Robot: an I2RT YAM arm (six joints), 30 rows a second.
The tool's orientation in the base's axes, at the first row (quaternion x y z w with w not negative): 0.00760 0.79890 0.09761 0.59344
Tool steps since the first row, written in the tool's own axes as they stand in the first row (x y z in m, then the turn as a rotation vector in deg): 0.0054 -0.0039 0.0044 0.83 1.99 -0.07; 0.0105 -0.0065 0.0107 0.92 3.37 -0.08; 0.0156 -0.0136 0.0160 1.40 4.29 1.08; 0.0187 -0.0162 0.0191 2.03 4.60 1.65; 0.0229 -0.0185 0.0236 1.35 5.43 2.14; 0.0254 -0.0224 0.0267 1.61 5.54 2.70; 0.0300 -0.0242 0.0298 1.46 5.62 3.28; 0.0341 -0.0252 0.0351 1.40 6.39 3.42
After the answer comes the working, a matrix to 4 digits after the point.
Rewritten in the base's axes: 0.0030 -0.0025 -0.0070 -0.52 2.05 -0.44; 0.0077 -0.0035 -0.0140 -0.70 3.41 -0.29; 0.0120 -0.0090 -0.0214 0.17 4.55 -0.92; 0.0143 -0.0107 -0.0257 0.49 5.01 -1.62; 0.0176 -0.0117 -0.0313 1.07 5.81 -0.97; 0.0202 -0.0148 -0.0351 1.51 6.04 -1.36; 0.0219 -0.0155 -0.0406 2.10 6.18 -1.36; 0.0259 -0.0152 -0.0461 2.17 6.95 -1.22
The tool's axes in the first row as the columns of a matrix, in the base's axes (rounded; the answer above uses it unrounded):
-0.2955 -0.1037 0.9497
0.1280 0.9808 0.1469
-0.9467 0.1650 -0.2766

